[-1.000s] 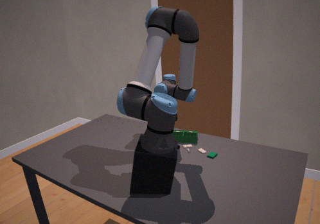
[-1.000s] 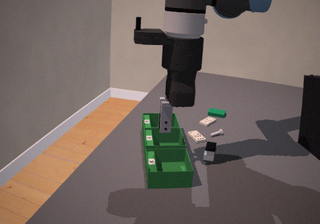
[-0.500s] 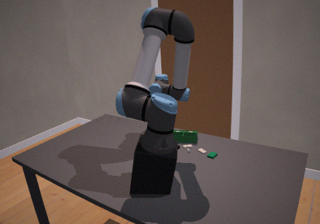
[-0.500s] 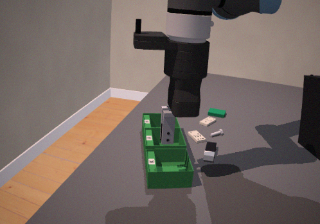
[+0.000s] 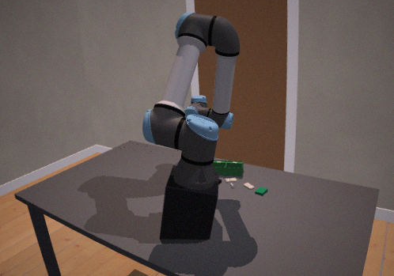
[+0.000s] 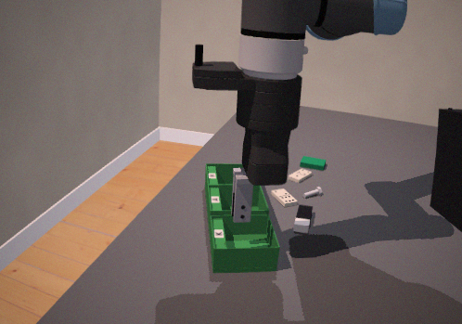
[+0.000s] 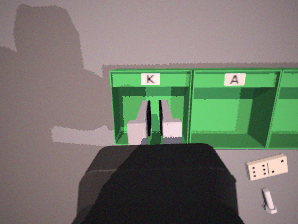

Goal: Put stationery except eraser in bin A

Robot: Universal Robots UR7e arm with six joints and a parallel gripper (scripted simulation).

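Right now the green block is 11 cm behind my hand, 35 cm to the right of it and 7 cm below it. Also, from my hand: bolt 11 cm behind, 21 cm to the right, 7 cm below; black-and-white block 9 cm behind, 10 cm to the right, 7 cm below; joined green bins 2 cm ahead, 8 cm to the right, 5 cm below.
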